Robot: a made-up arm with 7 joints. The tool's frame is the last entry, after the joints.
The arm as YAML. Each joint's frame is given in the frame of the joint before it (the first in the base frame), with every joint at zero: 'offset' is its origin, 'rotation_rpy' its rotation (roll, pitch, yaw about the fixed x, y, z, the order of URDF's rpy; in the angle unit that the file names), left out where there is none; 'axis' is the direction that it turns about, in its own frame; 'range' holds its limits. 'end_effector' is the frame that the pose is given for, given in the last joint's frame.
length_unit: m
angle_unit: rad
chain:
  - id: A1
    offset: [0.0, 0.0, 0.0]
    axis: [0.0, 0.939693, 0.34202]
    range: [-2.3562, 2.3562]
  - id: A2
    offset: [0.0, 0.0, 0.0]
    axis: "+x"
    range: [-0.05, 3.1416]
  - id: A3
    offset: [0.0, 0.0, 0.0]
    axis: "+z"
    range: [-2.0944, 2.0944]
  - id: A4
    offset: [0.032, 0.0, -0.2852]
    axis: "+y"
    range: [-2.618, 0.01]
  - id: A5
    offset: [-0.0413, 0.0, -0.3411]
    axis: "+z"
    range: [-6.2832, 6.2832]
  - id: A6
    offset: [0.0, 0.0, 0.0]
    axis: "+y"
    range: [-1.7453, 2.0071]
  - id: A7
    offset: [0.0, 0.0, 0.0]
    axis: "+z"
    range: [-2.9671, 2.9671]
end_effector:
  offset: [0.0, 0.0, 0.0]
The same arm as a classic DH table. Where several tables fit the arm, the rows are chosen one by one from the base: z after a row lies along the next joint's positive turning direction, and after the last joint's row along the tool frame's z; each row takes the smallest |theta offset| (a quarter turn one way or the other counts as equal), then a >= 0, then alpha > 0; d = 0 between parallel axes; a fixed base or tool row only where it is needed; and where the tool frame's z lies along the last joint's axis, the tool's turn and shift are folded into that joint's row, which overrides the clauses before.
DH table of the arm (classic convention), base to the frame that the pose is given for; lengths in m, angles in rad. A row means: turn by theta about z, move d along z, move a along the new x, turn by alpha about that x. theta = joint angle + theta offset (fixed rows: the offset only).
base (fixed): theta offset 0.0000  d 0.0000  a 0.0000  alpha -1.2218
A1: theta offset 1.5708  d 0.0000  a 0.0000  alpha 1.5708
A2: theta offset 1.2218  d 0.0000  a 0.0000  alpha -1.5708
A3: theta offset -1.5708  d -0.2852  a 0.0320  alpha -1.5708
A4: theta offset 0.0000  d 0.0000  a -0.0413  alpha 1.5708
A5: theta offset 0.0000  d -0.3411  a 0.0000  alpha -1.5708
A6: theta offset 0.0000  d 0.0000  a 0.0000  alpha 1.5708
A7: theta offset 0.0000  d 0.0000  a 0.0000  alpha 0.0000
Joint limits (rad, base to tool): -2.3562..2.3562 -0.0500..3.1416 -2.0944..2.0944 -2.6180..0.0100 -6.2832..6.2832 -1.7453..2.0071 -2.9671..2.9671

